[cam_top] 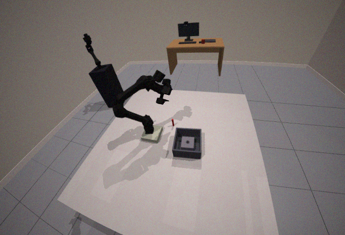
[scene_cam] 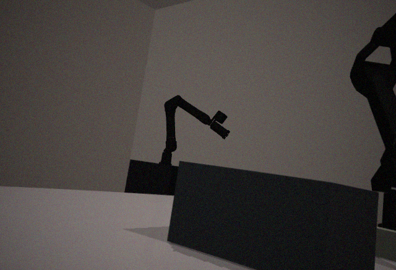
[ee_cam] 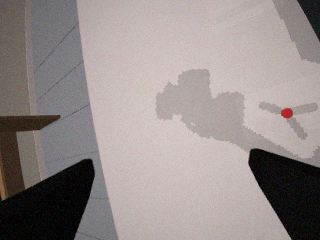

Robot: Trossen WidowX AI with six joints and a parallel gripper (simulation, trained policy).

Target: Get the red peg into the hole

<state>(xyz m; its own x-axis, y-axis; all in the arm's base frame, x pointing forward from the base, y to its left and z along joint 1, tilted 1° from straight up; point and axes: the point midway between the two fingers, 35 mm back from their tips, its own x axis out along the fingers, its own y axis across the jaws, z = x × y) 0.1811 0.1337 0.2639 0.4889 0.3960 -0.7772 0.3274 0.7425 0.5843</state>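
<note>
Right now my gripper tip is 7 cm to the left of the red peg and 24 cm above it. Round my gripper tip: dark box: 11 cm ahead, 27 cm to the right, 25 cm below.
</note>
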